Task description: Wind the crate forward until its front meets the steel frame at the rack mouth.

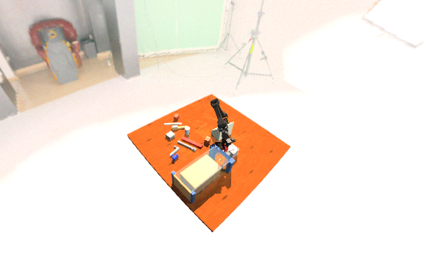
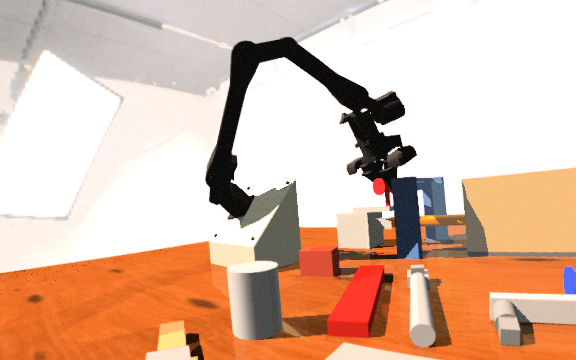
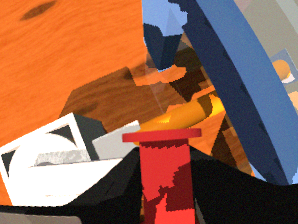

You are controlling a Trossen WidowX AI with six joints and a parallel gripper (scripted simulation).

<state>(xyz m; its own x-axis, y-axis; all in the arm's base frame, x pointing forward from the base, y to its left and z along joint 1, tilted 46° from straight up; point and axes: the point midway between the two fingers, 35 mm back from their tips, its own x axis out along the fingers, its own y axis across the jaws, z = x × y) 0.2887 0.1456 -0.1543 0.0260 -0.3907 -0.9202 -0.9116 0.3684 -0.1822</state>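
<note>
Now: the frame 6 cm ahead of my gripper tip, 3 cm below it and 1 cm to the left of it. Also, from my gripper tip: winch (12 cm behind, 10 cm below, 1 cm to the left); red knob (2 cm to the right, 1 cm behind); clear-panelled cubby (30 cm ahead, 2 cm below).
</note>
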